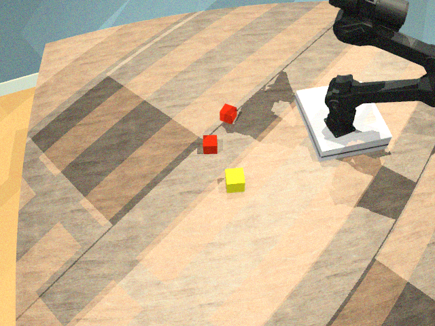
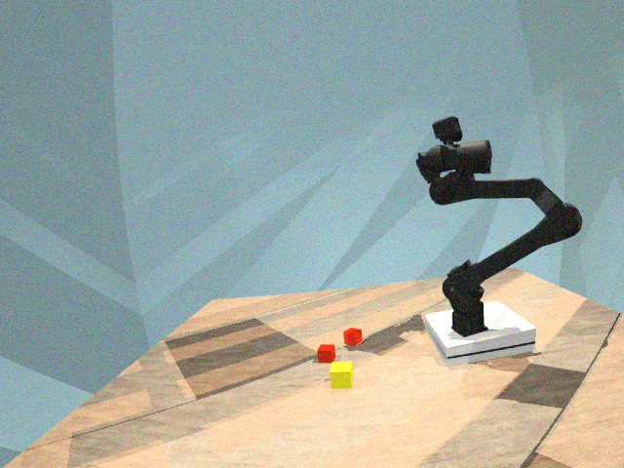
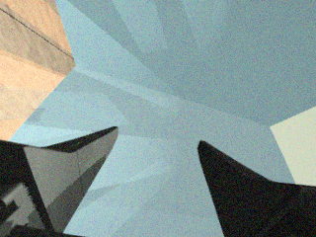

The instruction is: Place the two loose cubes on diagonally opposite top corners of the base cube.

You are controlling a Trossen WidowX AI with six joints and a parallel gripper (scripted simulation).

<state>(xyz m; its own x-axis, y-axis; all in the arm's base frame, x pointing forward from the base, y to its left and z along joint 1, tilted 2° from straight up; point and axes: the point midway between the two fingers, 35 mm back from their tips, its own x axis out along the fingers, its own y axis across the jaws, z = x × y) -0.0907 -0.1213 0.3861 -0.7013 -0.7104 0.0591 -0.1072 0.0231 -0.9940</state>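
My gripper tip is now 420 mm above the yellow base cube, 400 mm short of it and 190 mm to the right of it.
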